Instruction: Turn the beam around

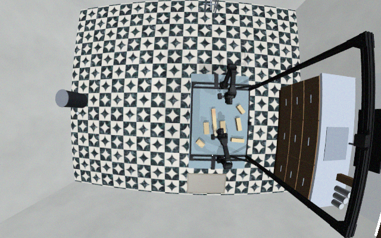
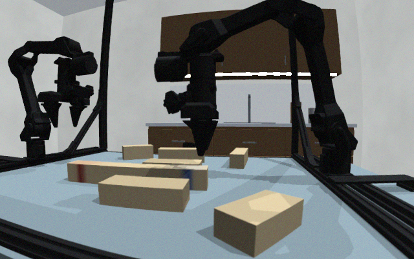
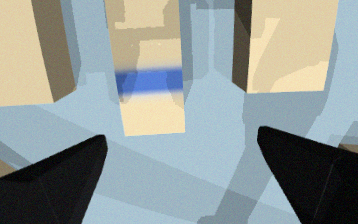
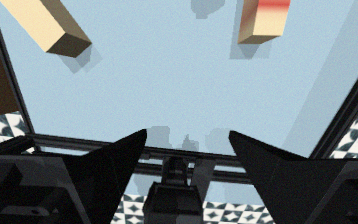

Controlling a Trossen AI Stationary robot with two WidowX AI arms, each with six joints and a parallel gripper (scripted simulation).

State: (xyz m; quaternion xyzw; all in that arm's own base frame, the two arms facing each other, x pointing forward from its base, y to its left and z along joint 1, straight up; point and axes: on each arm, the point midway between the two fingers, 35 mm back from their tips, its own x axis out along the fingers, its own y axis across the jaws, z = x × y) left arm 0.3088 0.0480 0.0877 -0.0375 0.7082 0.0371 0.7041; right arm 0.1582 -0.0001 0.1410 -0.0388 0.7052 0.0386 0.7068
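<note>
Now: the beam 15 cm to the right of my left hand, 8 cm below it and 4 cm ahead of it.
</note>
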